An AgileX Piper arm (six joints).
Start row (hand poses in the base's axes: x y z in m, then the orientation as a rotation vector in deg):
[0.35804 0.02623 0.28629 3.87 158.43 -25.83]
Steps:
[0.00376 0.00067 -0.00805 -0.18 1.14 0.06]
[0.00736 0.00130 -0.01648 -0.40 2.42 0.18]
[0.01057 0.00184 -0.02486 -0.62 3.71 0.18]
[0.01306 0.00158 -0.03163 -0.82 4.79 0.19]
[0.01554 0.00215 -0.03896 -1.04 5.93 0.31]
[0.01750 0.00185 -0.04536 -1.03 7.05 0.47]
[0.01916 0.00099 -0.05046 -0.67 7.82 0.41]
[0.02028 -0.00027 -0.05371 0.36 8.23 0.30]
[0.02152 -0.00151 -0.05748 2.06 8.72 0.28]
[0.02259 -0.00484 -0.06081 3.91 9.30 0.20]
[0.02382 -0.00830 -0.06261 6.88 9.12 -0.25]
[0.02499 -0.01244 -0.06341 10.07 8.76 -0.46]
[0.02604 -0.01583 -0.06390 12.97 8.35 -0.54]
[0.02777 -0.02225 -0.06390 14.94 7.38 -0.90]
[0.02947 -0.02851 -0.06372 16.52 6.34 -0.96]
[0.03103 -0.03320 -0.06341 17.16 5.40 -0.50]
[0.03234 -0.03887 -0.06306 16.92 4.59 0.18]
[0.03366 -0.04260 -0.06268 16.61 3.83 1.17]
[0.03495 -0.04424 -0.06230 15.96 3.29 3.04]
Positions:
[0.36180 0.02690 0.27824 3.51 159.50 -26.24]
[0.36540 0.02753 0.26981 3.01 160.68 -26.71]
[0.36861 0.02807 0.26143 2.68 161.89 -27.22]
[0.37110 0.02781 0.25466 2.38 162.89 -27.67]
[0.37358 0.02838 0.24733 1.90 163.94 -28.13]
[0.37554 0.02808 0.24093 1.42 165.02 -28.26]
[0.37720 0.02722 0.23583 1.42 165.87 -27.88]
[0.37832 0.02596 0.23258 1.75 166.55 -26.50]
[0.37956 0.02472 0.22881 2.09 167.44 -24.13]
[0.38063 0.02139 0.22548 2.53 168.42 -21.56]
[0.38186 0.01793 0.22368 3.97 168.87 -17.34]
[0.38303 0.01379 0.22288 5.14 169.03 -12.72]
[0.38408 0.01040 0.22239 6.06 168.99 -8.49]
[0.38581 0.00398 0.22239 7.26 168.24 -5.65]
[0.38751 -0.00228 0.22257 7.94 167.33 -3.33]
[0.38907 -0.00697 0.22288 7.62 166.39 -2.25]
[0.39038 -0.01264 0.22323 6.75 165.51 -2.40]
[0.39170 -0.01637 0.22361 5.43 164.64 -2.56]
[0.39299 -0.01801 0.22399 2.76 163.85 -3.00]

